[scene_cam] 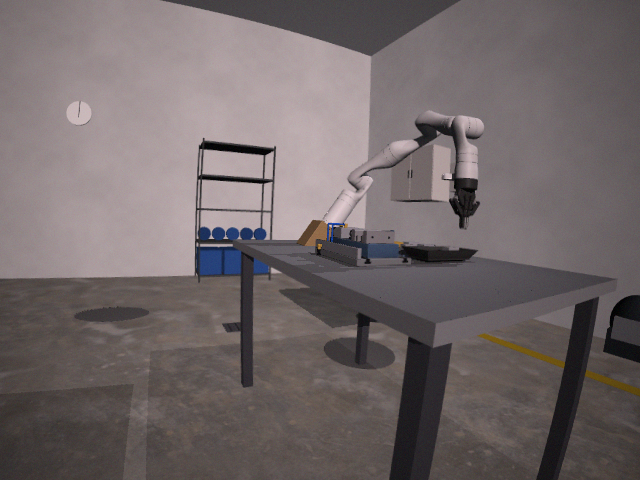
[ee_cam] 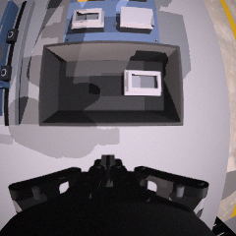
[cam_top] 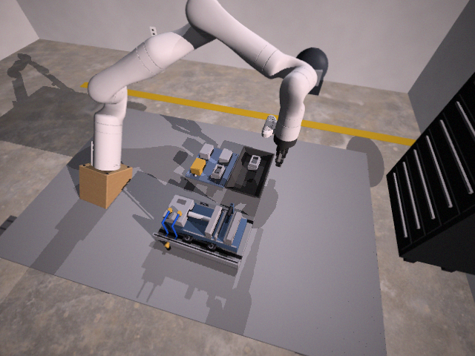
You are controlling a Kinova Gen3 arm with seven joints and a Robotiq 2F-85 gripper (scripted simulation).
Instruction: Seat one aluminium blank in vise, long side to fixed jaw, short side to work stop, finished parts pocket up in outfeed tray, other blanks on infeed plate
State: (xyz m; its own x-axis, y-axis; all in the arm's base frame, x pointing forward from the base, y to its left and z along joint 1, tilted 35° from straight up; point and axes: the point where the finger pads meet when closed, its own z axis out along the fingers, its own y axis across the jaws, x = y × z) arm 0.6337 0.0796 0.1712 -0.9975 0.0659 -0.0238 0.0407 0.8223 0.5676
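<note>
The brass blank lies 32 cm behind my hand, 2 cm to the right of it and 11 cm below it. From my hand the other things lie so: vise rail: 20 cm behind, 36 cm to the right, 10 cm below; then hose block: 29 cm behind, 26 cm to the right, 6 cm below; then vise: 19 cm behind, 27 cm to the right, 9 cm below.
</note>
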